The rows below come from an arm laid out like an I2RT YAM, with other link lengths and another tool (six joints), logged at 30 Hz.
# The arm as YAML. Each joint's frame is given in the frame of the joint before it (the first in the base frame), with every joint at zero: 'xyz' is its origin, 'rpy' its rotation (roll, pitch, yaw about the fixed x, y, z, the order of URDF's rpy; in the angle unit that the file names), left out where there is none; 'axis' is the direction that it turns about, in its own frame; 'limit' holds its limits. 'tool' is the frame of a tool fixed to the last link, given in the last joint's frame.
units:
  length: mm
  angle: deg
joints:
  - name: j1
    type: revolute
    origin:
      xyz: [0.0, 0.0, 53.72]
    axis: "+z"
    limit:
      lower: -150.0
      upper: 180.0
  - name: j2
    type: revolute
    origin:
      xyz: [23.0, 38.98, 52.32]
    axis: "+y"
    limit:
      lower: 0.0
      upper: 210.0
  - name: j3
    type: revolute
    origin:
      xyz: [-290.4, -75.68, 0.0]
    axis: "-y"
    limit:
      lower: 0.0
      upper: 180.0
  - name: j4
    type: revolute
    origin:
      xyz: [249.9, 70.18, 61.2]
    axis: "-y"
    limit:
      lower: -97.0
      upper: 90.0
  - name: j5
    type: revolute
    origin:
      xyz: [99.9, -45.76, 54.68]
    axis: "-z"
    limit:
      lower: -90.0
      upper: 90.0
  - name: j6
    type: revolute
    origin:
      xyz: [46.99, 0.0, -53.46]
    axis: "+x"
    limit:
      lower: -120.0
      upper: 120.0
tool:
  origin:
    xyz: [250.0, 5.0, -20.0]
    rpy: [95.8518, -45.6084, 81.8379]
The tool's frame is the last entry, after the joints.
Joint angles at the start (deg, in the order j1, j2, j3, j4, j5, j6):
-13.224, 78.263, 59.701, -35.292, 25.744, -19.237
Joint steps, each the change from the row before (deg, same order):
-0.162, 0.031, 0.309, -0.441, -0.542, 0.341
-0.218, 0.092, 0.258, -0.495, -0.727, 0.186
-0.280, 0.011, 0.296, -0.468, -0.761, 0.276
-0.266, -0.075, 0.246, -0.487, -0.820, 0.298
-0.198, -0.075, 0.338, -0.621, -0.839, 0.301
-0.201, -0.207, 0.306, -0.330, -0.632, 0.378
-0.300, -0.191, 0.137, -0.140, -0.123, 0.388
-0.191, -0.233, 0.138, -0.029, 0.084, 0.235
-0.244, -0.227, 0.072, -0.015, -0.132, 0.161
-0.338, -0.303, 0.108, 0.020, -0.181, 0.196
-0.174, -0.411, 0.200, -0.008, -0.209, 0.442
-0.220, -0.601, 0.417, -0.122, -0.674, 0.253
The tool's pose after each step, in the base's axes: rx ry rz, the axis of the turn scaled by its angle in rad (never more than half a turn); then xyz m. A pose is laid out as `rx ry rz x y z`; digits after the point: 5 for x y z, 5 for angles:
2.25032 0.79829 0.16763 0.37715 -0.23399 0.06108
2.26215 0.80151 0.17212 0.37676 -0.23198 0.05944
2.27435 0.80070 0.17981 0.37662 -0.23027 0.05872
2.28706 0.80013 0.18895 0.37635 -0.22810 0.05808
2.29992 0.80135 0.19824 0.37617 -0.22531 0.05772
2.30840 0.79526 0.21180 0.37699 -0.22378 0.05939
2.31320 0.78133 0.21729 0.37631 -0.22513 0.06109
2.31274 0.76901 0.22217 0.37617 -0.22689 0.06382
2.31419 0.75990 0.22825 0.37601 -0.22799 0.06571
2.31549 0.74746 0.23710 0.37600 -0.22961 0.06848
2.31662 0.73251 0.25238 0.37715 -0.23007 0.07260
2.31719 0.72296 0.27777 0.37978 -0.22903 0.07881

